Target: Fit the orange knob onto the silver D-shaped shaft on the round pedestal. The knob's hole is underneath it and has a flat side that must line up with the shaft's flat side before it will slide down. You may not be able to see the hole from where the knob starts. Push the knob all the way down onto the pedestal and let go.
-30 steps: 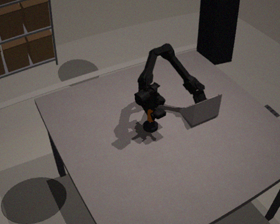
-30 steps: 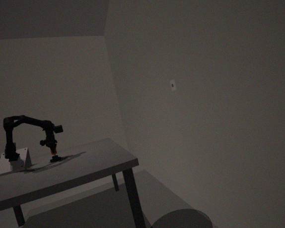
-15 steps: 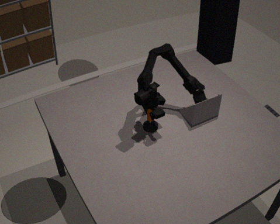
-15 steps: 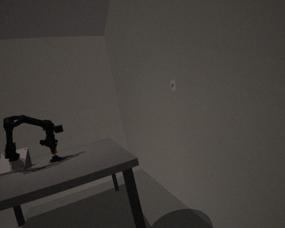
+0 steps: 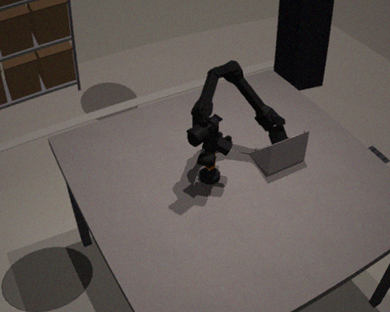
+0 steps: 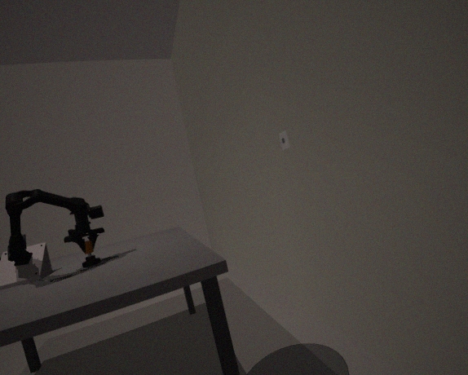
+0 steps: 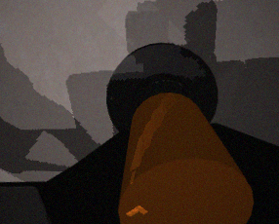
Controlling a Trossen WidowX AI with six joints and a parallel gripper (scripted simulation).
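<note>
Now: gripper tip 40 mm above the round black pedestal. Round my gripper tip: orange knob (30 mm above).
</note>
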